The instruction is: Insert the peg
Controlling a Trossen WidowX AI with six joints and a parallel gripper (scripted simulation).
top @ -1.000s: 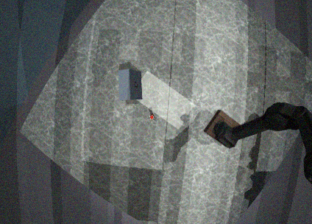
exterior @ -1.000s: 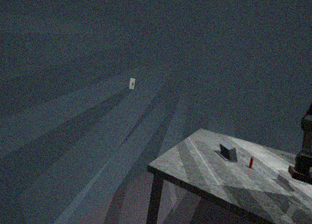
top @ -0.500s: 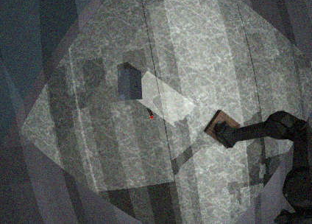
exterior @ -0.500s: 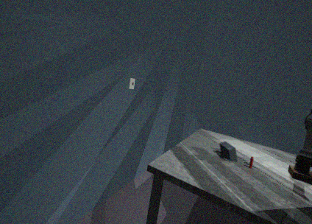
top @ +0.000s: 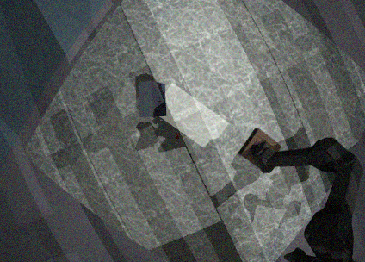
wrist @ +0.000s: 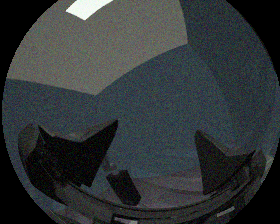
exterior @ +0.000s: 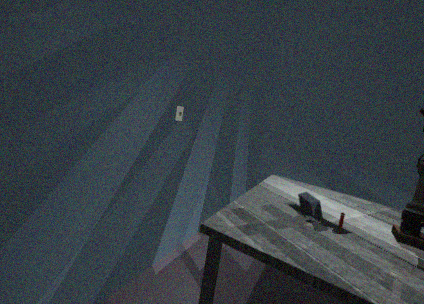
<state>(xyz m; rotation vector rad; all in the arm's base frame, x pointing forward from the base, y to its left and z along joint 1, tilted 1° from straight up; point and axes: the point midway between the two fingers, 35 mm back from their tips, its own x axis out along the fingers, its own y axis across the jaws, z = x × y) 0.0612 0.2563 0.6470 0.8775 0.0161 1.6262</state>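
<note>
Now: the red peg 25 cm ahead of my gripper tip, 19 cm to the right of it and 65 cm below it. Also, from my gripper tip: grey sloped panel 40 cm ahead, 27 cm to the right, 66 cm below.
</note>
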